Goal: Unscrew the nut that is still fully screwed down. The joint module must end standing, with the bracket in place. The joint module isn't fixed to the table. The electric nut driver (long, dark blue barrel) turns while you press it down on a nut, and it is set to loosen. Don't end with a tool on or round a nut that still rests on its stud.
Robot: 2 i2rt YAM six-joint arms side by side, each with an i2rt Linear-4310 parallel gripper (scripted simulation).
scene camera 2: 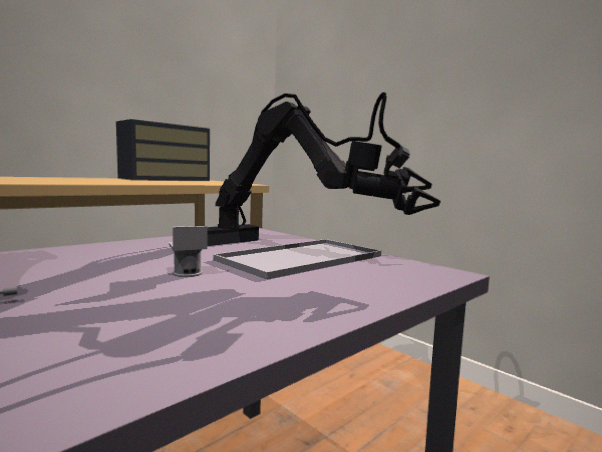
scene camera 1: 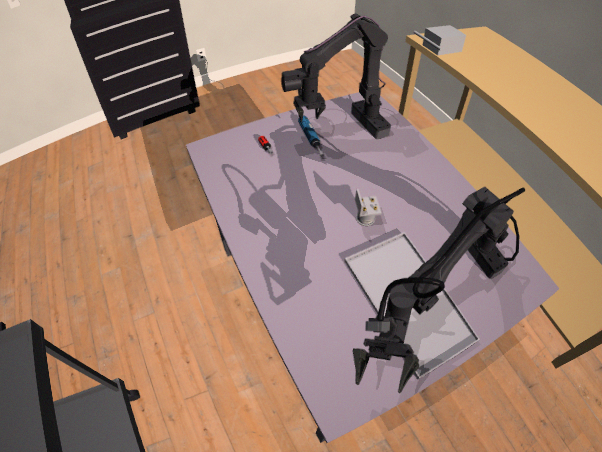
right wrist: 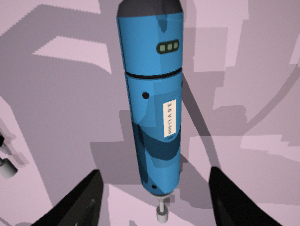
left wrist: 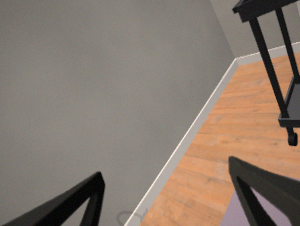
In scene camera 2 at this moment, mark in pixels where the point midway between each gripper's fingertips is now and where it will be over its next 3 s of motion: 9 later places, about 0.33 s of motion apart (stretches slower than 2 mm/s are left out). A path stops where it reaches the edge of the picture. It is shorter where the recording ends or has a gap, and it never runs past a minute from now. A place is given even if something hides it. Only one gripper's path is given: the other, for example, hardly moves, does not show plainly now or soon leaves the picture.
My left gripper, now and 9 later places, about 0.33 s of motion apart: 435, 194; 426, 194; 409, 195; 386, 197; 368, 196; 333, 198; 306, 197; 276, 196; 250, 196; 224, 191
